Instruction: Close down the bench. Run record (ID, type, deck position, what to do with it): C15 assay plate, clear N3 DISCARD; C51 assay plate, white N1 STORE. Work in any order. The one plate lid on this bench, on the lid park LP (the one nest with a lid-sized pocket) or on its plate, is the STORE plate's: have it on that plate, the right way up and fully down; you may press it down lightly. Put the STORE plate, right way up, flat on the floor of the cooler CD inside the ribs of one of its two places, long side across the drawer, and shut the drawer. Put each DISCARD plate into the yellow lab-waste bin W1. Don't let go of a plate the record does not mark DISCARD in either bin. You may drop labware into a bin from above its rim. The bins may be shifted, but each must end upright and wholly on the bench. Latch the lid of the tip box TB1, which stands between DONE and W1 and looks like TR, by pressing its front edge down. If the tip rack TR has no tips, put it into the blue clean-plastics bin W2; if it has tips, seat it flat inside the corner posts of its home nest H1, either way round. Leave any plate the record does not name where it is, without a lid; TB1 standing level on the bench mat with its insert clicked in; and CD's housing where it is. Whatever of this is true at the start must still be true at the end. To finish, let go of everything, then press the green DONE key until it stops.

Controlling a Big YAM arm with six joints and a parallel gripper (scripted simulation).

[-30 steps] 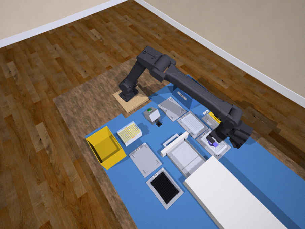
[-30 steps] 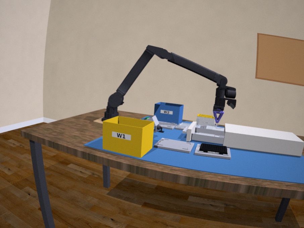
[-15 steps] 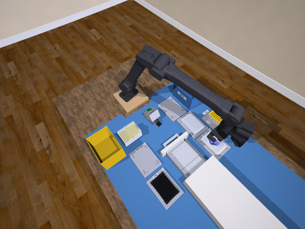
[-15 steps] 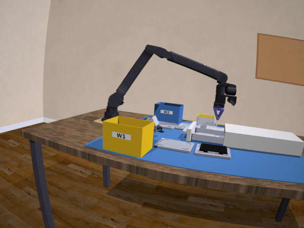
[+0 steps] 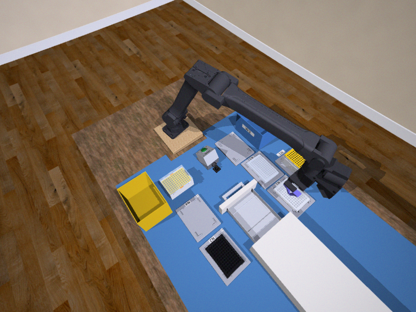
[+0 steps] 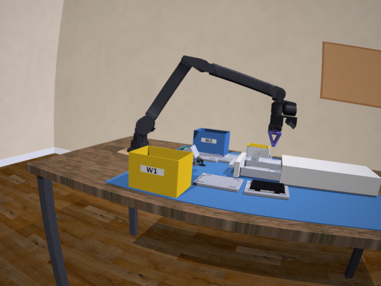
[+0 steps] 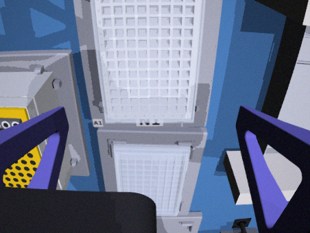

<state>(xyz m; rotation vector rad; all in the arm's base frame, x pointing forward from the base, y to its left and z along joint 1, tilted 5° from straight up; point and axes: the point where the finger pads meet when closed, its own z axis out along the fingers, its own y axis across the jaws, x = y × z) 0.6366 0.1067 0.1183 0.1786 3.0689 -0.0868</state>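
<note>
The clear plate lid is 90 mm below my hand. From my hand the other things lie so: tip rack TR: 140 mm to the left, 70 mm behind, 60 mm below; then white plate: 100 mm below; then nest N1: 110 mm below.
</note>
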